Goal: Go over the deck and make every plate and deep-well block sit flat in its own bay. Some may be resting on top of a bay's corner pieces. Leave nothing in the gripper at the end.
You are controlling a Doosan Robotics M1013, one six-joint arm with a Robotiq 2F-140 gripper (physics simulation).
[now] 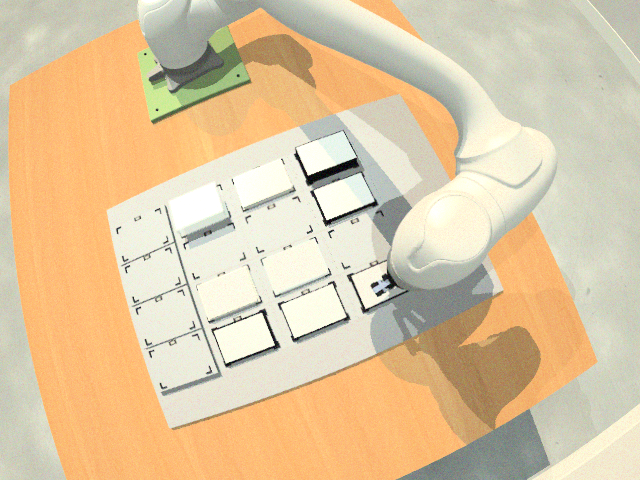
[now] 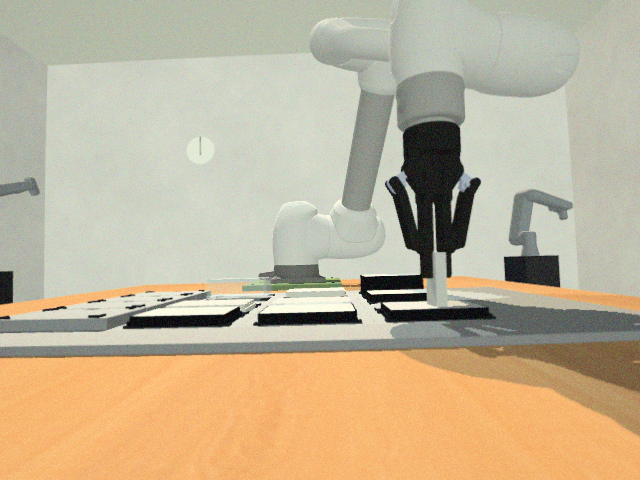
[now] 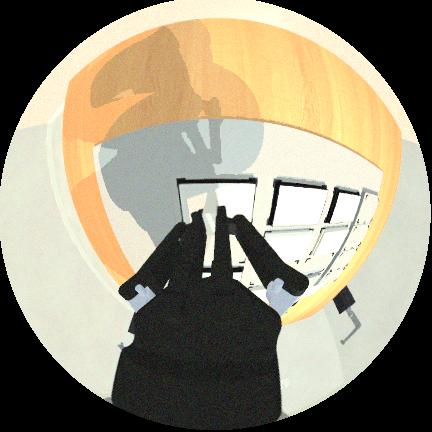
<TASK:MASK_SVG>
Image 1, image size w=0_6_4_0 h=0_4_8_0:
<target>white plate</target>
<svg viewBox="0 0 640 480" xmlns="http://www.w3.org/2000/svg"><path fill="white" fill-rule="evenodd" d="M281 159L233 178L243 210L294 190Z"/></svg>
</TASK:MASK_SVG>
